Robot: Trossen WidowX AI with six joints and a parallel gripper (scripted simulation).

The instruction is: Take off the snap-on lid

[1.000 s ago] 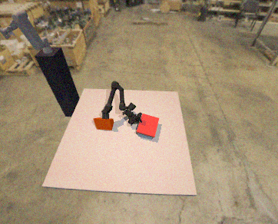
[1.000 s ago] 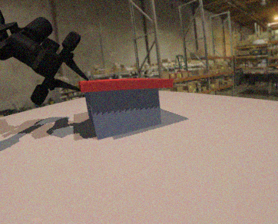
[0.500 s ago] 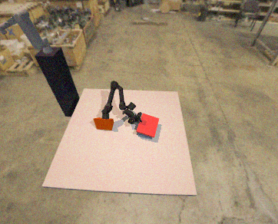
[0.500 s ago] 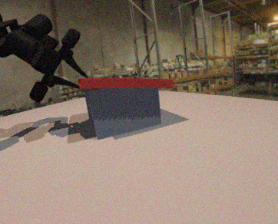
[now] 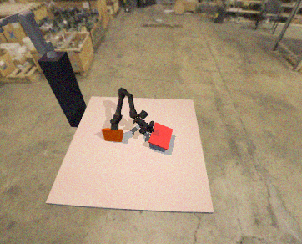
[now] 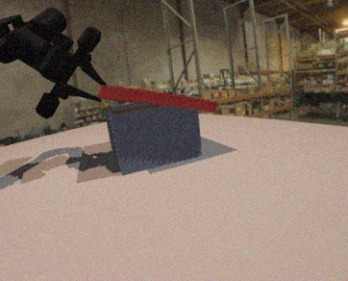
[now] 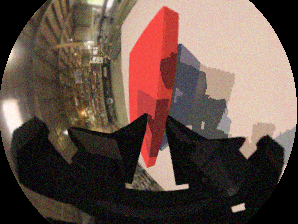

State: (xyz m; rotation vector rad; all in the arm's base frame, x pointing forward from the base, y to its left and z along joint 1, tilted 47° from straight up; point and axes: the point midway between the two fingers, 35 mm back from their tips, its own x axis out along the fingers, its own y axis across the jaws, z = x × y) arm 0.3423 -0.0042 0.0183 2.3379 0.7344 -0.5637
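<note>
Right now the red lid is 80 mm ahead of my gripper tip, 20 mm to the right of it and 20 mm below it. Also, from my gripper tip: blue-grey storage box 80 mm below, 70 mm ahead, 10 mm to the right.
</note>
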